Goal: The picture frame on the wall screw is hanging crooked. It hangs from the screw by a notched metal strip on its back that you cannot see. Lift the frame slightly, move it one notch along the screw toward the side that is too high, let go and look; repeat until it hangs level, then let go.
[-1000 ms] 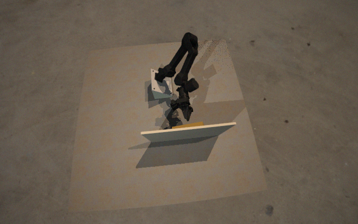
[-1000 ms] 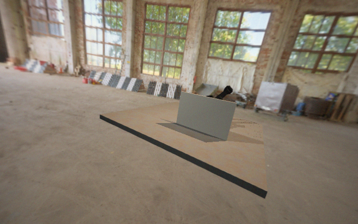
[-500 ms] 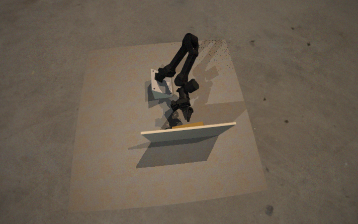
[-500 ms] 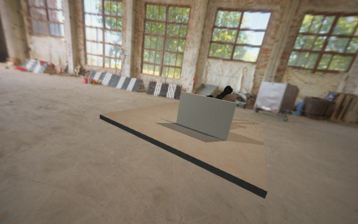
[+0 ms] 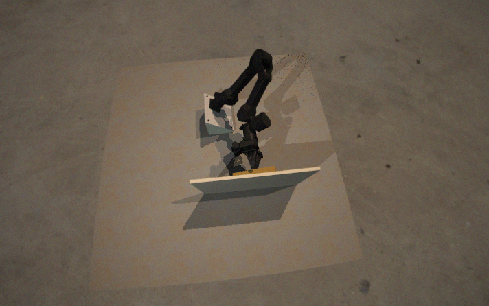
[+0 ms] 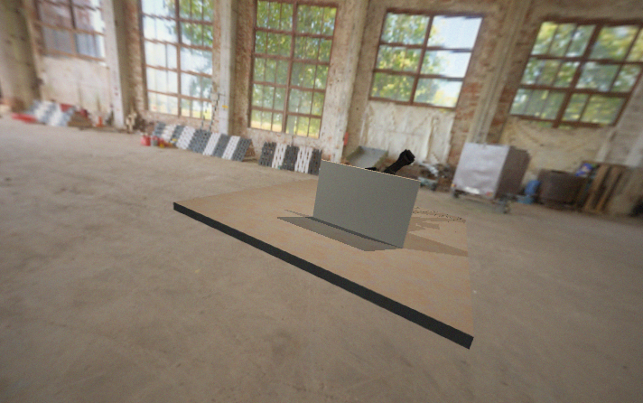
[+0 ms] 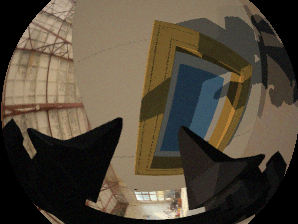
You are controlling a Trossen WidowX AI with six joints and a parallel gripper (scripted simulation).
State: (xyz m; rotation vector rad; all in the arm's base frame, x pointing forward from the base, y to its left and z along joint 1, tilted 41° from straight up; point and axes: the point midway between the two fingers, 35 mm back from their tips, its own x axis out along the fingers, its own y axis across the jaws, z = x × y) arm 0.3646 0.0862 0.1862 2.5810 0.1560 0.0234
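My gripper tip is 50 mm above the picture frame, 20 mm short of it and 10 mm to the right of it. From my gripper tip the other things lie so: wall panel: 60 mm below, 30 mm ahead.
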